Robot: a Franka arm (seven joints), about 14 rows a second.
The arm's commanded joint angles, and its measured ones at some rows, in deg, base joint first. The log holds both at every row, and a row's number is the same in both.
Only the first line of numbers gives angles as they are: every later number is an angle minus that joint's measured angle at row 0.
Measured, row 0:
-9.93, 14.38, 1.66, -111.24, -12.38, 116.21, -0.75
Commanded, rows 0 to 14:
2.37, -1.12, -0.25, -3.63, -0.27, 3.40, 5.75
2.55, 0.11, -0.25, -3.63, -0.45, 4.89, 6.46
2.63, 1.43, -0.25, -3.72, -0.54, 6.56, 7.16
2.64, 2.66, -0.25, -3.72, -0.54, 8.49, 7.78
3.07, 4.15, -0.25, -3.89, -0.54, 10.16, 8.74
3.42, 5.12, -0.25, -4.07, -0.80, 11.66, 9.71
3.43, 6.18, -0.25, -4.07, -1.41, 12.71, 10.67
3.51, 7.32, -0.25, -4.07, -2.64, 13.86, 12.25
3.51, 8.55, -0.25, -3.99, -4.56, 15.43, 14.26
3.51, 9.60, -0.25, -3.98, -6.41, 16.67, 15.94
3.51, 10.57, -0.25, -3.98, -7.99, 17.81, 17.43
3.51, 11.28, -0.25, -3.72, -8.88, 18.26, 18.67
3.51, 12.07, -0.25, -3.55, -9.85, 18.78, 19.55
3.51, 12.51, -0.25, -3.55, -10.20, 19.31, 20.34
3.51, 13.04, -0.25, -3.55, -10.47, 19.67, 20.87
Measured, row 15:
3.09, 12.28, 0.00, -4.04, -8.74, 18.77, 18.50
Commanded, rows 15 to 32:
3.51, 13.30, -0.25, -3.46, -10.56, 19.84, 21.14
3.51, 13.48, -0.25, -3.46, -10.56, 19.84, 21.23
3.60, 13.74, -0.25, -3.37, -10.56, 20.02, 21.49
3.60, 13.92, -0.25, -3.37, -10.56, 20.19, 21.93
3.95, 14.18, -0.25, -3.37, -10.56, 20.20, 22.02
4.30, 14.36, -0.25, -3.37, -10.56, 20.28, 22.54
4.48, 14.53, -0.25, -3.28, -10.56, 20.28, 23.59
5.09, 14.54, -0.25, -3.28, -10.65, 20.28, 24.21
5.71, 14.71, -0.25, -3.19, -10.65, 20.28, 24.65
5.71, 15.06, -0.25, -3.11, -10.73, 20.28, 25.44
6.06, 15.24, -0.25, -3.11, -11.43, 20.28, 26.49
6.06, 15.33, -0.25, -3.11, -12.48, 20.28, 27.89
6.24, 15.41, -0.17, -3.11, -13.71, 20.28, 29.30
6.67, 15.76, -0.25, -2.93, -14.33, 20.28, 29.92
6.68, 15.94, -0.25, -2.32, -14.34, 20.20, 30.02
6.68, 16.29, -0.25, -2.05, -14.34, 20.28, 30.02
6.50, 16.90, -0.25, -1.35, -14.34, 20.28, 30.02
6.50, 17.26, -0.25, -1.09, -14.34, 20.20, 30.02
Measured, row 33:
6.26, 15.85, -0.01, -2.74, -12.83, 19.86, 28.30
